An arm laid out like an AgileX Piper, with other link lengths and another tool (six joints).
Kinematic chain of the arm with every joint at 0, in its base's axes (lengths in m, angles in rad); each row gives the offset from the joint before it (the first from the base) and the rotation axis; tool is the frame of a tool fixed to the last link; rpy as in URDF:
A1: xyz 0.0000 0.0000 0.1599 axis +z
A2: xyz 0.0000 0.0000 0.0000 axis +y
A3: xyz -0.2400 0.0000 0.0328 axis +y
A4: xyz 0.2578 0.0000 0.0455 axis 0.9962 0 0.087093
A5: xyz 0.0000 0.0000 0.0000 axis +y
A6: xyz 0.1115 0.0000 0.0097 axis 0.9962 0 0.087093
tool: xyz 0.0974 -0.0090 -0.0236 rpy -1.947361 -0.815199 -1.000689
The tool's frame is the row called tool.
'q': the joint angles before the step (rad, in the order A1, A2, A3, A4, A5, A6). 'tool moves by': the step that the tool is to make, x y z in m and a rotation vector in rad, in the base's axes. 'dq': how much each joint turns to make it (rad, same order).
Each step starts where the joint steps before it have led.
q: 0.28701 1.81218 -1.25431 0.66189 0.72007 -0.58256
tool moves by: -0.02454 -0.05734 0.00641 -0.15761 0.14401 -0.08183
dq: -0.06994 -0.06462 -0.00414 -0.26970 0.18449 0.24318
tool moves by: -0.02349 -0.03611 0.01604 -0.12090 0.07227 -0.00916
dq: -0.02902 -0.06973 0.00000 -0.15090 0.15076 0.08321
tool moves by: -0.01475 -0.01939 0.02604 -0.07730 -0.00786 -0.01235
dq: -0.00020 -0.09146 -0.00002 -0.09723 0.08992 0.05798
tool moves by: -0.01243 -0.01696 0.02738 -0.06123 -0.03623 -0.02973
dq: -0.00001 -0.09664 0.00003 -0.08040 0.06767 0.05327
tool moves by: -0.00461 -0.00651 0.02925 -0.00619 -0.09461 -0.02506
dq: 0.00001 -0.10286 -0.00001 -0.03151 0.00976 0.02946
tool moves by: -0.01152 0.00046 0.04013 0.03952 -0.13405 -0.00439
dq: 0.00000 -0.14582 0.00002 0.01181 0.00654 0.00539
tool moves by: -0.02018 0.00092 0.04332 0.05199 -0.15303 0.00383
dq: 0.00000 -0.16716 -0.00003 0.02250 0.00710 0.00089
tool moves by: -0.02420 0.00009 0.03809 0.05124 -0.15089 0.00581
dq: 0.00000 -0.15800 0.00002 0.02203 0.00000 0.00229
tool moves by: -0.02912 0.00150 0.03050 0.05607 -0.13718 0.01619
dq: 0.00002 -0.15220 0.00693 0.03357 0.00002 0.00002
